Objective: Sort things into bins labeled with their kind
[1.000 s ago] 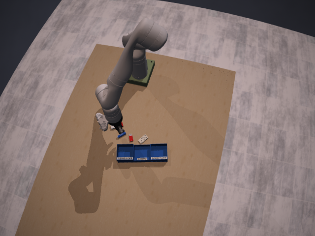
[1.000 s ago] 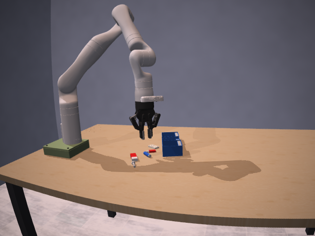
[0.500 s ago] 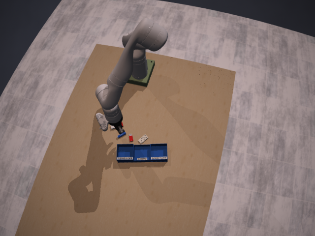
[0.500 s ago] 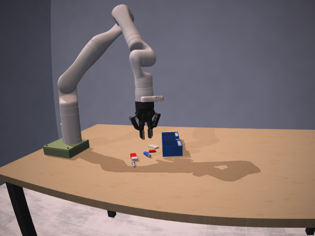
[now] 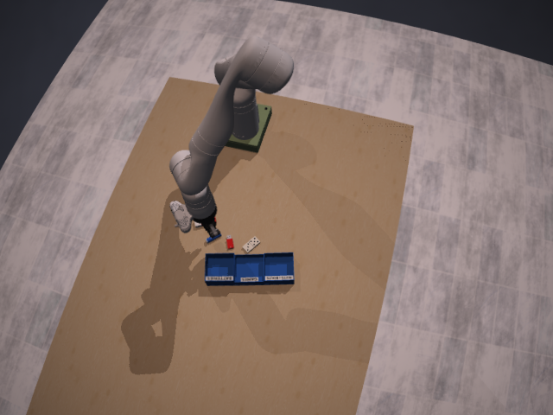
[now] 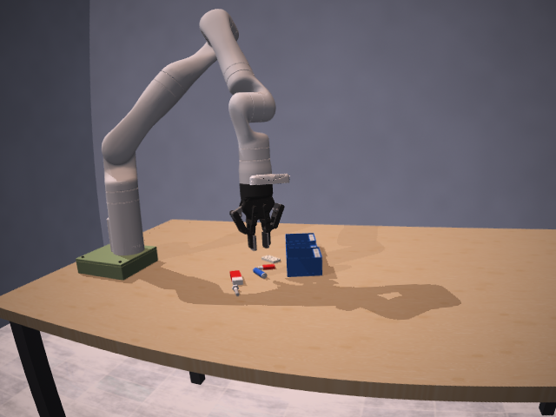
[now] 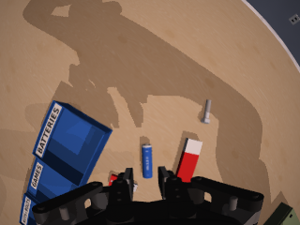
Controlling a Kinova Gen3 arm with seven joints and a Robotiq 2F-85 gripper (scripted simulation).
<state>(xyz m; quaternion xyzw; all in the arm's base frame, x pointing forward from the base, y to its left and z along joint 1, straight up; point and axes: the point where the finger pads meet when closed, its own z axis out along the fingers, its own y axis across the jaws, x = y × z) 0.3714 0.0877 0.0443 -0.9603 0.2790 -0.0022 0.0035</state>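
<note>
The blue battery lies 80 mm below my hand. Also, from my hand: white domino (30 mm behind, 110 mm to the left, 80 mm below); grey bolt (110 mm to the right, 80 mm below); red object (10 mm behind, 50 mm to the left, 80 mm below).
</note>
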